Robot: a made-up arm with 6 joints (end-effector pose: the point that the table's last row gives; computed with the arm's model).
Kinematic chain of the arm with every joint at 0, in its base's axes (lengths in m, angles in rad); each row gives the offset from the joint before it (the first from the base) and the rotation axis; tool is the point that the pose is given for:
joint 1: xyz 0 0 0.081 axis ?
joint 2: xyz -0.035 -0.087 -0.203 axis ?
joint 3: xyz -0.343 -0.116 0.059 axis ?
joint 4: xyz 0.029 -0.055 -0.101 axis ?
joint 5: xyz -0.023 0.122 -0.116 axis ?
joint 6: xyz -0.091 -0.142 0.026 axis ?
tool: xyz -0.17 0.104 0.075
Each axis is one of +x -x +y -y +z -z.
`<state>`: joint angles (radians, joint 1 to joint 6).
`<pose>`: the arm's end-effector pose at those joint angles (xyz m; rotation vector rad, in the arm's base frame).
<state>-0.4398 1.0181 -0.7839 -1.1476 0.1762 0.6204</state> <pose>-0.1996 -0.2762 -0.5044 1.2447 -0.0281 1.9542</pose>
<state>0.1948 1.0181 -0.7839 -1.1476 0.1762 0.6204</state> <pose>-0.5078 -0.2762 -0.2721 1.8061 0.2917 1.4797</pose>
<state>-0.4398 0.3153 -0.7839 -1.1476 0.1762 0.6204</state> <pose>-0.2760 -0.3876 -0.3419 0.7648 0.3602 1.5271</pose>
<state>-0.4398 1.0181 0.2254 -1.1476 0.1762 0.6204</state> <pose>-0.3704 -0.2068 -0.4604 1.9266 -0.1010 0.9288</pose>
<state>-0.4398 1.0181 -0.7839 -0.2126 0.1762 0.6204</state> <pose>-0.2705 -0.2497 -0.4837 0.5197 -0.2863 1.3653</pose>
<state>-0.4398 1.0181 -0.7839 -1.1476 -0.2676 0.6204</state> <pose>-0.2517 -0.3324 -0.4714 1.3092 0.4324 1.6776</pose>
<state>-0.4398 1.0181 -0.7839 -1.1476 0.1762 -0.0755</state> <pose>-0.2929 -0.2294 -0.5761 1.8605 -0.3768 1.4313</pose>
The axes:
joint 1: +y
joint 2: +x
joint 3: -z
joint 4: -x
joint 5: +z
joint 6: +y

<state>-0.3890 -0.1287 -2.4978 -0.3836 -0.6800 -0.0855</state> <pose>-0.2460 -0.4892 -0.1527 -0.3573 0.2093 1.6992</pose>
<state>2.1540 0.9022 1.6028 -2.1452 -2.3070 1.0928</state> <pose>0.1281 -0.2564 0.7584 -1.0884 1.3535 1.4072</pose>
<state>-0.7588 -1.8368 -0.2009 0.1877 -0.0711 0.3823</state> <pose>-0.3721 -0.0760 -0.3996 -1.7643 -0.1344 -0.9923</pose>
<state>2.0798 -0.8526 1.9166 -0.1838 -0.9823 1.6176</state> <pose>0.0812 -0.1132 0.4171 -0.4528 0.6623 -2.1989</pose>
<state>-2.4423 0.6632 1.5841 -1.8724 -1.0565 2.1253</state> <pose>0.5309 -0.1806 -0.0055 0.1455 -0.0193 -2.9083</pose>
